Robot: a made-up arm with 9 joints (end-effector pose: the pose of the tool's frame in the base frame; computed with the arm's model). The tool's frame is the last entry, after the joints. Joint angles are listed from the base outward.
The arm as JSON. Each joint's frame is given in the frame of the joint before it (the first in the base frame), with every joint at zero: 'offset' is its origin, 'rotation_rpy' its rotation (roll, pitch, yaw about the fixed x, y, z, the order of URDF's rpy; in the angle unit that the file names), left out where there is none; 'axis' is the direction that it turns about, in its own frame. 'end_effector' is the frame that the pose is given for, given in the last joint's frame.
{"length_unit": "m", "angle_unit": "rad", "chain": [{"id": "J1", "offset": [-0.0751, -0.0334, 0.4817], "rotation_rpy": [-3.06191, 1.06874, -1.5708], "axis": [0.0, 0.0, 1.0]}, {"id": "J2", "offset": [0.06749, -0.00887, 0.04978], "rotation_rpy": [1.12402, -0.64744, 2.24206], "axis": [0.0, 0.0, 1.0]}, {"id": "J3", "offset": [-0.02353, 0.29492, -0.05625], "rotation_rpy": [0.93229, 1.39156, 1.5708], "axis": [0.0, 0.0, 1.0]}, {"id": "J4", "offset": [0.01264, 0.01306, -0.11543], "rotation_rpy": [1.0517, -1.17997, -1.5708], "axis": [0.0, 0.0, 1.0]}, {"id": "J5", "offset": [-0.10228, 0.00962, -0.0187], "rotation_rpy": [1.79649, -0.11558, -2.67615], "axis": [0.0, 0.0, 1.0]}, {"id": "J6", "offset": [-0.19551, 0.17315, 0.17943], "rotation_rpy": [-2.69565, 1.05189, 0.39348], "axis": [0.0, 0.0, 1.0]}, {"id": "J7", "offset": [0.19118, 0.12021, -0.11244], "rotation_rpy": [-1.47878, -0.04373, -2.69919], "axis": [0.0, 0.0, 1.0]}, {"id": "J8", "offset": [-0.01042, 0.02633, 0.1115], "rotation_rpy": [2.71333, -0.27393, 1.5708], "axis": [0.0, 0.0, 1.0]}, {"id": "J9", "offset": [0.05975, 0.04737, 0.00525], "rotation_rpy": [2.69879, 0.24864, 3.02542], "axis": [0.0, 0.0, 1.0]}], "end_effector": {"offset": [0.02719, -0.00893, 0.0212], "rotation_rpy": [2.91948, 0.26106, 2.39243]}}
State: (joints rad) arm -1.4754 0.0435 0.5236 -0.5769 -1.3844 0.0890 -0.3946 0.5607 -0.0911
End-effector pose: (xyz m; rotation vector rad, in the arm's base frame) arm 0.2762 0.1186 0.8745 -1.6814 -1.0059 0.5825
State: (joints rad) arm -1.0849 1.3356 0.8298 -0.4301 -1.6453 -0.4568 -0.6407 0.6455 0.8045
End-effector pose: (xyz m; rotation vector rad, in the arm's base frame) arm 0.0843 -0.5613 0.4392 -1.0750 -0.1632 -0.6069
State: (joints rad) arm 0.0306 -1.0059 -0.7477 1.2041 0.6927 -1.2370 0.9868 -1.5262 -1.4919
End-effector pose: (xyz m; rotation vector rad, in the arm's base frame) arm 0.4065 0.5053 0.4765 1.9222 0.3838 -1.0646
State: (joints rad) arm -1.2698 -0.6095 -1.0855 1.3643 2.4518 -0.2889 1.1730 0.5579 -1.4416
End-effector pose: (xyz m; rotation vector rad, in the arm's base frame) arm -0.1900 0.0391 0.6453 -2.1457 0.0330 -0.4882
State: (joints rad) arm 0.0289 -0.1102 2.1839 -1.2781 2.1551 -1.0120 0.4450 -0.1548 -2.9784
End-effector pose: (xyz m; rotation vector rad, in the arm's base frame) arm 0.5140 0.3315 0.2339 0.7789 -0.4980 -1.3607
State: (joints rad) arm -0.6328 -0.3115 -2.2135 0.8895 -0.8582 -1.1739 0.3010 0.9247 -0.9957
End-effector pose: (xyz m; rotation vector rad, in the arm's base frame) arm 0.4674 0.0261 0.9088 0.1750 2.6752 0.3559
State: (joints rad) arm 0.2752 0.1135 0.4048 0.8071 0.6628 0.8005 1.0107 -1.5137 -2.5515
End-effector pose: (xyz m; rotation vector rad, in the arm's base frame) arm 0.1711 -0.1214 0.4630 0.4026 1.5509 -0.9713
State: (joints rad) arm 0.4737 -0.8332 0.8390 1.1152 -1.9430 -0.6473 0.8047 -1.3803 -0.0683
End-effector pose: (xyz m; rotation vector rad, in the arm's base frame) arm 0.2078 -0.1687 0.6378 -2.5432 -1.7276 -0.4932
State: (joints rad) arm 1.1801 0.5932 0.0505 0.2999 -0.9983 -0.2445 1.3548 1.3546 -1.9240
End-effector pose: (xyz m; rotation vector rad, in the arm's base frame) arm -0.3547 -0.3977 0.4343 -0.3928 1.0948 0.6592
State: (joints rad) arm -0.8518 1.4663 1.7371 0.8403 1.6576 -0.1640 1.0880 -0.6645 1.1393
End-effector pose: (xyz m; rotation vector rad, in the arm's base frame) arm 0.2274 -0.2263 0.4243 -0.5446 -1.6626 0.5428
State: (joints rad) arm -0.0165 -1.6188 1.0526 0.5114 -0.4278 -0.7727 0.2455 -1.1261 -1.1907
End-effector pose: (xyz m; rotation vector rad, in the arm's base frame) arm 0.1285 -0.0026 0.1268 -0.9228 -0.2972 0.8518
